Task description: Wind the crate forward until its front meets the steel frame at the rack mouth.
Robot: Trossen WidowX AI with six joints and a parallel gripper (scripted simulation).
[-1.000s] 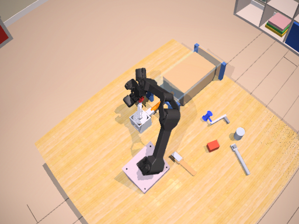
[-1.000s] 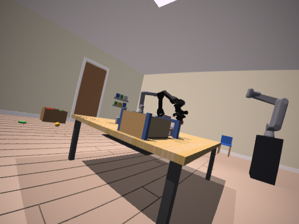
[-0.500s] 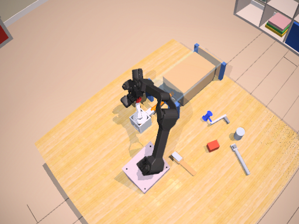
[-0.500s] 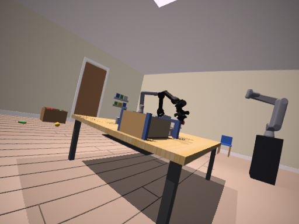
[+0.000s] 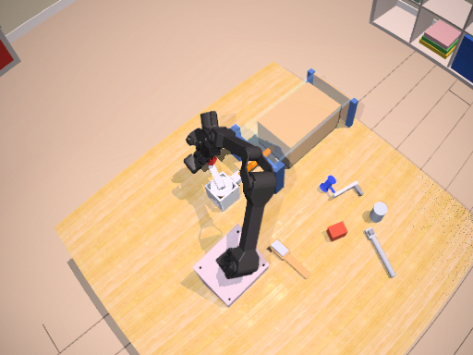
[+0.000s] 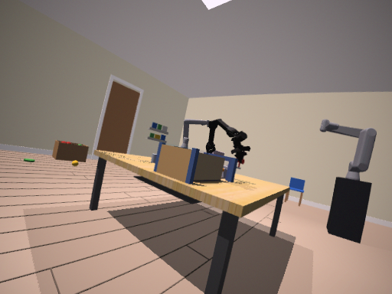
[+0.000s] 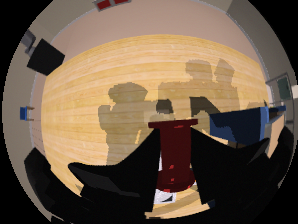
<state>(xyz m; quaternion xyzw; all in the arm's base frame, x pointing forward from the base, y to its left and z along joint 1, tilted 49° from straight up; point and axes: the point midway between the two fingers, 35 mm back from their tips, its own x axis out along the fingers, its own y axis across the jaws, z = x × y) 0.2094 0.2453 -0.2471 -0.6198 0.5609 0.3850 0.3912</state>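
My gripper tip is 50 mm to the left of the crank handle, 30 mm above it and 10 mm past it. The rest, counted from my gripper tip: blue steel frame (130 mm ahead, 120 mm to the right, 30 mm below); then winch (120 mm to the right, 100 mm below, 40 mm behind); then red knob (20 mm to the right).
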